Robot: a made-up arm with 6 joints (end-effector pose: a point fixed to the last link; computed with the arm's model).
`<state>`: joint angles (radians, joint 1 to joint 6).
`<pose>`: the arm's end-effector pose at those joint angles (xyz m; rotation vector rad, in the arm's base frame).
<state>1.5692 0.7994 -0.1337 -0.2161 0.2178 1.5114</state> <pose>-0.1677 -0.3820 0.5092 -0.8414 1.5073 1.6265</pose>
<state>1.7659 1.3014 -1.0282 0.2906 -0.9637 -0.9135</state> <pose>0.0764 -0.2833 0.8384 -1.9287 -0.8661 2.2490</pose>
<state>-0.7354 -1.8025 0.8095 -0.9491 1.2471 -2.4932</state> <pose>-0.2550 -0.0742 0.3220 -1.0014 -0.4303 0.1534</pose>
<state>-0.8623 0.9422 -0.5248 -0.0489 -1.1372 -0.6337</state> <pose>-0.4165 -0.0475 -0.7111 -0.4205 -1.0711 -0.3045</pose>
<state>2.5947 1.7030 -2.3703 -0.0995 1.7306 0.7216</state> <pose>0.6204 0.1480 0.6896 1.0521 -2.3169 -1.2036</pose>
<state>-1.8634 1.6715 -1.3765 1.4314 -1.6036 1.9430</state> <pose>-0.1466 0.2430 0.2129 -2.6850 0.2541 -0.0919</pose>
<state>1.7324 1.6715 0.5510 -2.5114 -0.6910 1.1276</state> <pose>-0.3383 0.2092 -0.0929 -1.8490 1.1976 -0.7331</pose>
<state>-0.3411 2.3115 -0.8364 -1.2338 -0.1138 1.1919</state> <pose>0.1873 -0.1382 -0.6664 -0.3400 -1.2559 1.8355</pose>
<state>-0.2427 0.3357 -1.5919 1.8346 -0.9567 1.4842</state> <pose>0.1799 0.2169 -0.1833 1.0177 -1.1106 -1.6446</pose>
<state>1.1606 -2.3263 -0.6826 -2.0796 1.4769 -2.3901</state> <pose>-0.0040 -0.3140 0.1842 -1.3248 1.6553 -0.9596</pose>
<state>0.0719 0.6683 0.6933 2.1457 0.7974 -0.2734</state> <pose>0.5036 -0.2756 -0.4628 0.7386 0.6239 2.6027</pose>
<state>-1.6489 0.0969 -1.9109 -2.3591 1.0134 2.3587</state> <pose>-0.0435 0.5764 -0.2679 -0.9812 -0.8070 0.0415</pose>
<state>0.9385 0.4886 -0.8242 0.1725 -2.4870 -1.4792</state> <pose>-0.3134 -0.4908 0.4106 1.1393 1.9641 -1.2719</pose>
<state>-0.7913 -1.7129 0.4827 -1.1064 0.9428 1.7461</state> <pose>0.0988 0.4074 0.0387 0.1370 -0.6652 -1.4957</pose>
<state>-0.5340 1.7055 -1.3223 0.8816 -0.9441 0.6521</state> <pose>0.0740 -0.1951 0.0834 2.4145 1.4324 -1.2470</pose>
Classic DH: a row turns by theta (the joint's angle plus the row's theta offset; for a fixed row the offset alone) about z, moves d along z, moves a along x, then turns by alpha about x. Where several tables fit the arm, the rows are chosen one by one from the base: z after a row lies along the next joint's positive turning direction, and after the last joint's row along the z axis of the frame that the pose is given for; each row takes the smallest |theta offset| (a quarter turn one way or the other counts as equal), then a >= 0, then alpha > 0; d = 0 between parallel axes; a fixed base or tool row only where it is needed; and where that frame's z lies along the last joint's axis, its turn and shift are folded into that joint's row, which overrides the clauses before.
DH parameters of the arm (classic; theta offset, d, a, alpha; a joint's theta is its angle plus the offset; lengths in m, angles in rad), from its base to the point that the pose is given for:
base (fixed): -1.5708 0.0709 0 1.5708
joint 1: 0 0.088 -0.0426 -1.5708
joint 2: 0 -0.3102 0.2578 -1.5708
joint 3: 0 -0.0477 -0.2094 1.5708
joint 4: 0 0.0773 0.0208 -1.5708
joint 5: 0 -0.3755 -0.0202 1.5708
joint 6: -1.2701 0 0.3261 0
tool (fixed): 2.8409 -0.0886 0 0

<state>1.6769 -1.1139 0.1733 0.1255 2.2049 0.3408</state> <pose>-0.3760 -0.3429 -0.5761 0.4776 -1.0085 0.7675</pose>
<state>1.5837 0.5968 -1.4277 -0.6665 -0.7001 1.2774</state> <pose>-0.5152 -0.4701 0.3554 2.6110 -0.6947 -0.0399</pose>
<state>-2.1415 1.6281 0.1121 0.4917 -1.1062 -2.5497</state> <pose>0.0105 0.5076 0.2052 2.7049 0.0479 -1.1463</pose>
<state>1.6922 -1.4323 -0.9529 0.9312 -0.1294 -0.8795</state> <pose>-0.5728 -0.2230 -0.4534 -2.2123 -0.5794 -1.6523</pose>
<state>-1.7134 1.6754 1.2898 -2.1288 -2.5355 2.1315</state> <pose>0.3316 -0.0487 0.2466 1.0216 -1.0030 -2.3391</pose>
